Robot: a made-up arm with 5 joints. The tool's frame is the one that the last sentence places.
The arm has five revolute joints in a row. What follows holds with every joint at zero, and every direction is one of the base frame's.
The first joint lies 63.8 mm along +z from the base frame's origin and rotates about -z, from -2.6 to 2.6 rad.
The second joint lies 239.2 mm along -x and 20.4 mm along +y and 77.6 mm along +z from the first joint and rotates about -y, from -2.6 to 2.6 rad.
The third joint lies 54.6 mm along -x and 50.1 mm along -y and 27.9 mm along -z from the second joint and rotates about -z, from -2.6 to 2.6 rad.
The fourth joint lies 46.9 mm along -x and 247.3 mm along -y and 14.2 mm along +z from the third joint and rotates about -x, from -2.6 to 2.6 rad.
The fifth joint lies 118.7 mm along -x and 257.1 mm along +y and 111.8 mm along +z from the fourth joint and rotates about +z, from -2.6 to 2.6 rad.
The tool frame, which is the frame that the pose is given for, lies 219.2 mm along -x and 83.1 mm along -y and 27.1 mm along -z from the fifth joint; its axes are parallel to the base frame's.
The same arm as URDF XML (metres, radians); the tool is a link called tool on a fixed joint. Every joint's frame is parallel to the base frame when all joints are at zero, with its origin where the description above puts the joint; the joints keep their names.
<robot name="arm">
<joint name="tool_fixed" type="fixed"><parent link="link5"/><child link="tool"/><origin xyz="-0.2192 -0.0831 -0.0271"/></joint>
<joint name="joint 5" type="revolute"><parent link="link4"/><child link="link5"/><origin xyz="-0.1187 0.2571 0.1118"/><axis xyz="0 0 1"/><limit lower="-2.6" upper="2.6"/></joint>
<joint name="joint 4" type="revolute"><parent link="link3"/><child link="link4"/><origin xyz="-0.0469 -0.2473 0.0142"/><axis xyz="-1 0 0"/><limit lower="-2.6" upper="2.6"/></joint>
<joint name="joint 3" type="revolute"><parent link="link2"/><child link="link3"/><origin xyz="-0.0546 -0.0501 -0.0279"/><axis xyz="0 0 -1"/><limit lower="-2.6" upper="2.6"/></joint>
<joint name="joint 2" type="revolute"><parent link="link1"/><child link="link2"/><origin xyz="-0.2392 0.0204 0.0776"/><axis xyz="0 -1 0"/><limit lower="-2.6" upper="2.6"/></joint>
<joint name="joint 1" type="revolute"><parent link="base"/><child link="link1"/><origin xyz="0 0 0.0638"/><axis xyz="0 0 -1"/><limit lower="-2.6" upper="2.6"/></joint>
<link name="base"/>
<link name="link1"/>
<link name="link2"/>
<link name="link3"/>
<link name="link4"/>
<link name="link5"/>
<link name="tool"/>
</robot>

